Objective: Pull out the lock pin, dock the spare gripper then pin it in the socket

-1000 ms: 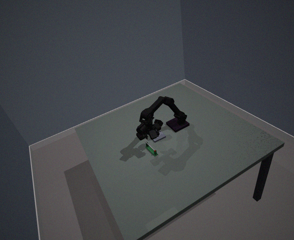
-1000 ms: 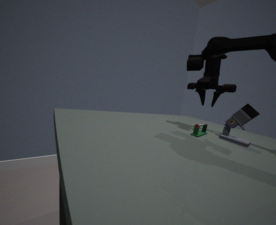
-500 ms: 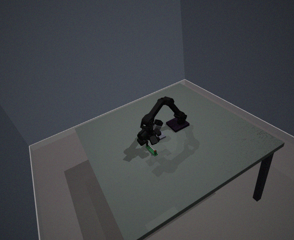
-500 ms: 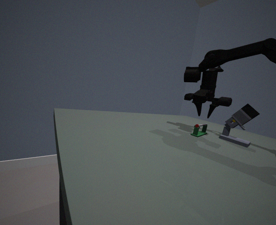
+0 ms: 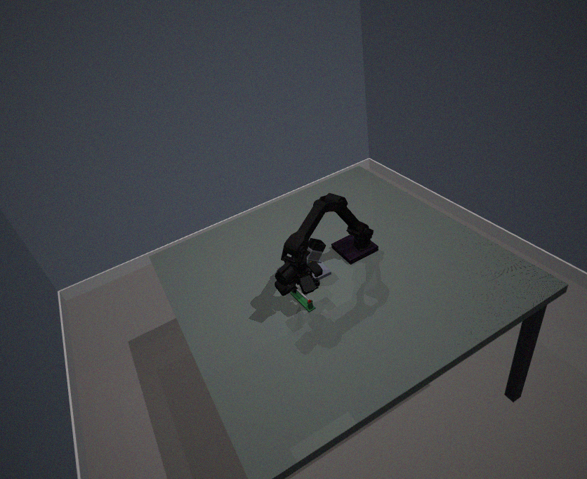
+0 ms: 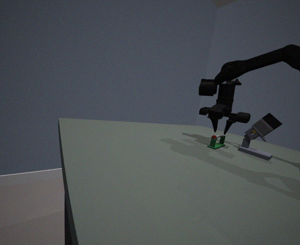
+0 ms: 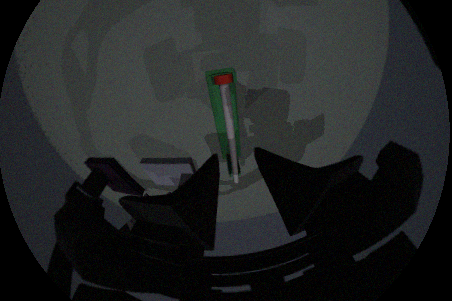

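My gripper tip is 1 cm to the right of the green cradle and 3 cm above it. The rest, counted from my gripper tip: grey mount 11 cm behind, 10 cm to the right, 1 cm below; spare gripper 13 cm behind, 10 cm to the right, 6 cm above.
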